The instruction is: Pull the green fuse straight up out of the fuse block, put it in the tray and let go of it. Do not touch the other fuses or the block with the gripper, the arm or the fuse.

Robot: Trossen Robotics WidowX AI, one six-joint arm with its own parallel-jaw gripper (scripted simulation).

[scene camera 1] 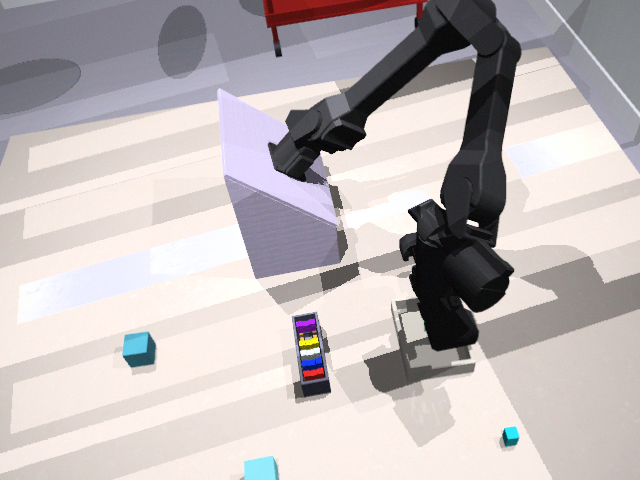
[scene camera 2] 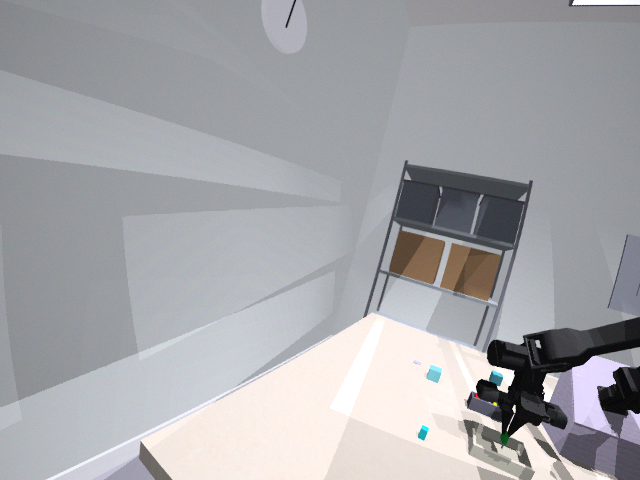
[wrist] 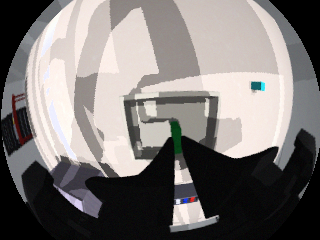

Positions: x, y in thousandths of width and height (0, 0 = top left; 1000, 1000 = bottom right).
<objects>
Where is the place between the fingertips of the gripper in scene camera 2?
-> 790, 905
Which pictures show the gripper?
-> Scene camera 1, scene camera 2 and the wrist view: all of them.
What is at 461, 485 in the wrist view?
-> A tray.
</objects>
